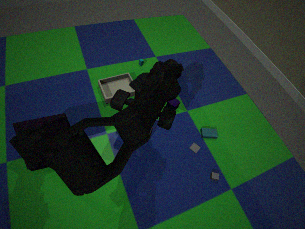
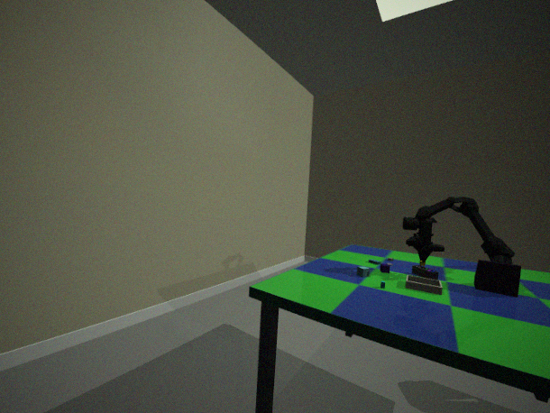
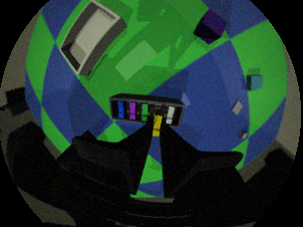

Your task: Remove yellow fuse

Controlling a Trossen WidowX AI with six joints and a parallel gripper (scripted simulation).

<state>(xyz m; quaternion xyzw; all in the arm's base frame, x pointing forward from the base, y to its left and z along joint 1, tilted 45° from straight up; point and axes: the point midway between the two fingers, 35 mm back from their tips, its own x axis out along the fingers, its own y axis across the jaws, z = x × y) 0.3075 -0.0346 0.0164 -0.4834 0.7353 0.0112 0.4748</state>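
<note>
Now: gripper tip 10 mm past the grey tray, 210 mm to the right of it and 70 mm above it. Also, from my gripper tip: purple cube (170 mm ahead, 60 mm to the left, 50 mm below); then yellow fuse (10 mm below); then teal block (240 mm ahead, 90 mm to the right, 60 mm below).
</note>
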